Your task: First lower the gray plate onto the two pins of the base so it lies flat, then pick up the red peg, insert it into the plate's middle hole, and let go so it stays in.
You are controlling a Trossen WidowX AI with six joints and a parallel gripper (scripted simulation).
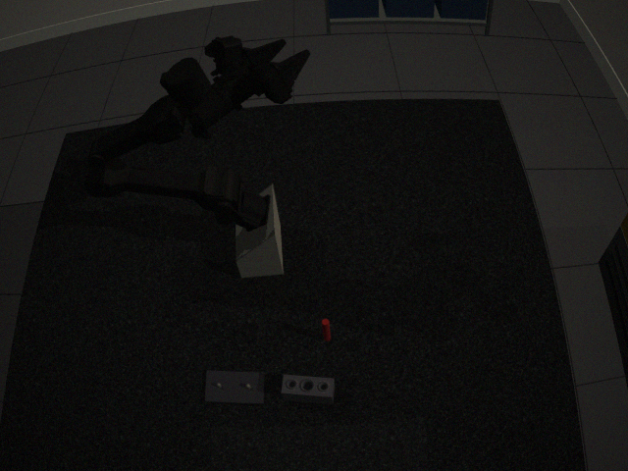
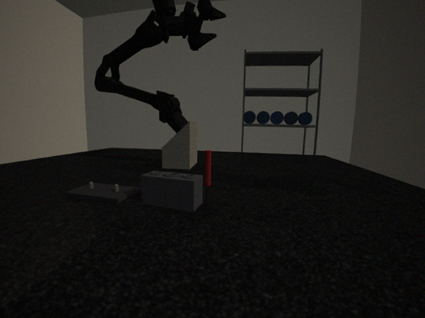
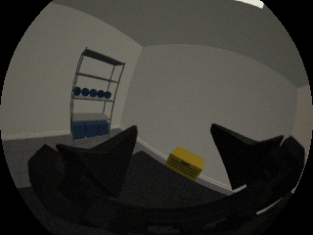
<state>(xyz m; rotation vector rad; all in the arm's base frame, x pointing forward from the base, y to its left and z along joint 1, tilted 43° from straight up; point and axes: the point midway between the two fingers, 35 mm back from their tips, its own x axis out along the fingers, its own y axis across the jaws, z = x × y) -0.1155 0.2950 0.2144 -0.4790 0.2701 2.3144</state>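
Right now the gray plate is 46 cm below my gripper tip, 42 cm ahead of it and 3 cm to the left of it. The rest, counted from my gripper tip: red peg: 46 cm below, 30 cm ahead, 5 cm to the left.
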